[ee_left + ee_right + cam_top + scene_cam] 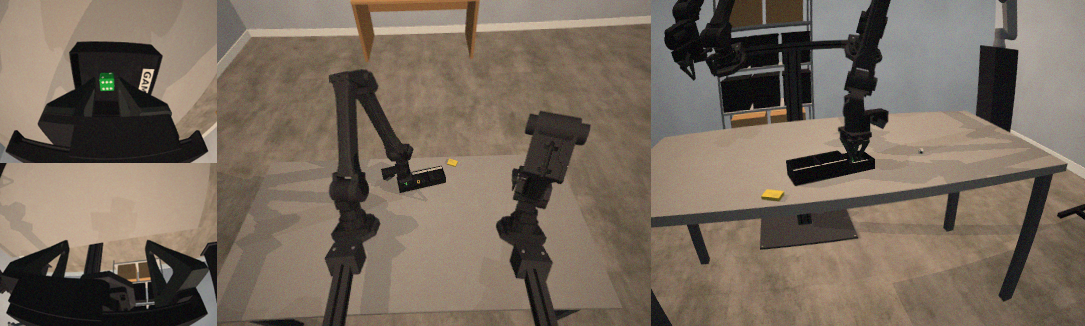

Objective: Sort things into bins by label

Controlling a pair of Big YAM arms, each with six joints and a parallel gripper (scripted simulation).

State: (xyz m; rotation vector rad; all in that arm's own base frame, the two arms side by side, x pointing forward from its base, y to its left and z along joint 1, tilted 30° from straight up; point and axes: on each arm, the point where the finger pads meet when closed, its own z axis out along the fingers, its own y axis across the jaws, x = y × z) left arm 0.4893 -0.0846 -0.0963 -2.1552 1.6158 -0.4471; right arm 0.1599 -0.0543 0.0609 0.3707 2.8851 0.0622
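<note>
Now: the green cube 1 cm below my left hand. The rest, counted from my left hand: small yellow ring (6 cm to the right, 2 cm ahead, 1 cm below); small white piece (24 cm to the left, 6 cm behind, 2 cm below); small black piece (9 cm to the right, 2 cm ahead, 1 cm below).
</note>
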